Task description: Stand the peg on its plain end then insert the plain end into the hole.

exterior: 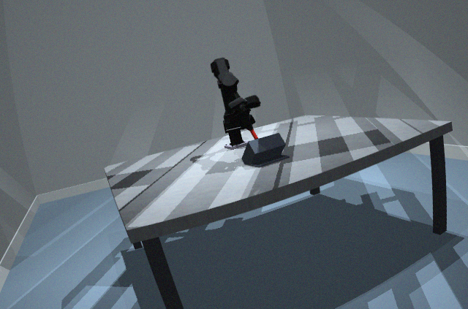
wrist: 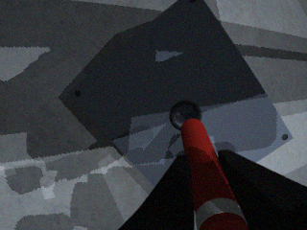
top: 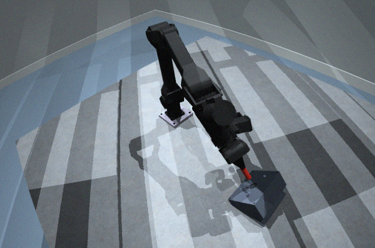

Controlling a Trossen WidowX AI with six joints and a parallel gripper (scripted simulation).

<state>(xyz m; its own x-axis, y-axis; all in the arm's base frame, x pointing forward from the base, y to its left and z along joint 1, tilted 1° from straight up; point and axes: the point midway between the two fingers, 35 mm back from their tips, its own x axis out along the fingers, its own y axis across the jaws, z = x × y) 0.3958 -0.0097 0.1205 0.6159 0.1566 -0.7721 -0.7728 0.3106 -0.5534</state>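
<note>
The sloped panel is 80 mm below my gripper tip, 60 mm ahead of it and 10 mm to the left of it. From my gripper tip the other things lie so: red peg: 10 mm behind, 10 mm above.
</note>
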